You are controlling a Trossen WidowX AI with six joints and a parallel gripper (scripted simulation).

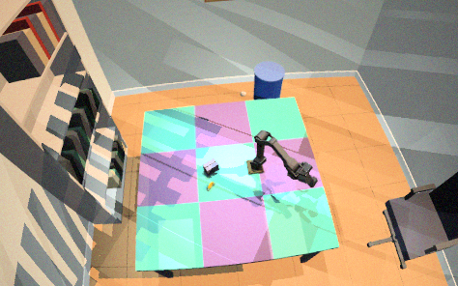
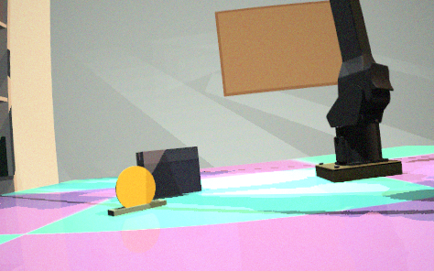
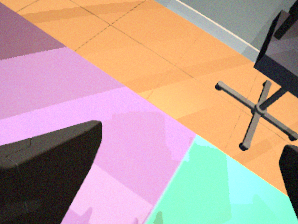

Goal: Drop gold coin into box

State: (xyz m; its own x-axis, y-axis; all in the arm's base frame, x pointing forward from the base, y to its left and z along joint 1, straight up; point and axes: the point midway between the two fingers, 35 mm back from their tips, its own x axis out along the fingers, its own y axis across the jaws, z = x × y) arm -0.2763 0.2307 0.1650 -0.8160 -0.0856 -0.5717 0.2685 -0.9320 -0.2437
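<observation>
The gold coin is 65 cm ahead of my gripper tip, 16 cm to the right of it and 14 cm below it.
</observation>
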